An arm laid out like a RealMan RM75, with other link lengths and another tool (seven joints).
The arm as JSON. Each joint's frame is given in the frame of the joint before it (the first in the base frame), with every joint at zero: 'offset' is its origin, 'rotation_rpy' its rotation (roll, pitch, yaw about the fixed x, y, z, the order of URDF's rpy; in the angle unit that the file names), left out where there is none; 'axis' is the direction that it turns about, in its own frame. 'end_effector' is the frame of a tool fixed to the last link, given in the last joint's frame.
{
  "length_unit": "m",
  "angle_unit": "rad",
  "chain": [
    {
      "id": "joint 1",
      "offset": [
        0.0,
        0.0,
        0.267
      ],
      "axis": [
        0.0,
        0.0,
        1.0
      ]
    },
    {
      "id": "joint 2",
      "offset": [
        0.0,
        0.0,
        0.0
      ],
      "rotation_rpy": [
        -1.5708,
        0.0,
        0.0
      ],
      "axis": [
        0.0,
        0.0,
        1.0
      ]
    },
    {
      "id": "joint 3",
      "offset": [
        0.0,
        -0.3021,
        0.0
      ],
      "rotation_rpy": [
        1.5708,
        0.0,
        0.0
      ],
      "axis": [
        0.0,
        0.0,
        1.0
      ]
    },
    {
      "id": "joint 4",
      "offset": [
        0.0,
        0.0,
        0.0
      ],
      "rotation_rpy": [
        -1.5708,
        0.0,
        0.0
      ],
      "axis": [
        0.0,
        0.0,
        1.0
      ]
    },
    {
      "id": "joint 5",
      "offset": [
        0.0,
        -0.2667,
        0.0
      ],
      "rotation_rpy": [
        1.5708,
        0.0,
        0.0
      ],
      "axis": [
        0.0,
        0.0,
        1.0
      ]
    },
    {
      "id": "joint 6",
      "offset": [
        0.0,
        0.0,
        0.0
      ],
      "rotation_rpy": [
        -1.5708,
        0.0,
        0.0
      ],
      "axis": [
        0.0,
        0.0,
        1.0
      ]
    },
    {
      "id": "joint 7",
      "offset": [
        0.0,
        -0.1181,
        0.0
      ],
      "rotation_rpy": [
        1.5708,
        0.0,
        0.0
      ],
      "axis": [
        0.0,
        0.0,
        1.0
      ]
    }
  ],
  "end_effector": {
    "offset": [
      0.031,
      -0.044,
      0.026
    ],
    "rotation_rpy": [
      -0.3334,
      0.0,
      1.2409
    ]
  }
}
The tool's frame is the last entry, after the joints.
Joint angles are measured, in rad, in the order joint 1, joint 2, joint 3, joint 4, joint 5, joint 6, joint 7. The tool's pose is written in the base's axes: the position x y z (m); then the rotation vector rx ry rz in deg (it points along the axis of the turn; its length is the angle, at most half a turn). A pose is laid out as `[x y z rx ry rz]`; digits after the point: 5 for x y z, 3 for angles.
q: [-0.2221, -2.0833, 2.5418, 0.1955, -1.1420, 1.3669, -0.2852]
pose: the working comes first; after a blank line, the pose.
Where each joint sits with the arm in this pose, in the base's axes (m; each line is computed from the numbers above, not from the rounded line before):
joint 1: 0.0000 0.0000 0.2670
joint 2: 0.0000 0.0000 0.2670
joint 3: -0.2568 0.0580 0.1189
joint 4: -0.2568 0.0580 0.1189
joint 5: -0.4523 0.1321 -0.0467
joint 6: -0.4523 0.1321 -0.0467
joint 7: -0.4467 0.2498 -0.0392
the tool: -0.4654 0.2735 0.0125

[-0.46541 0.27352 0.01245 -104.471 11.659 11.874]
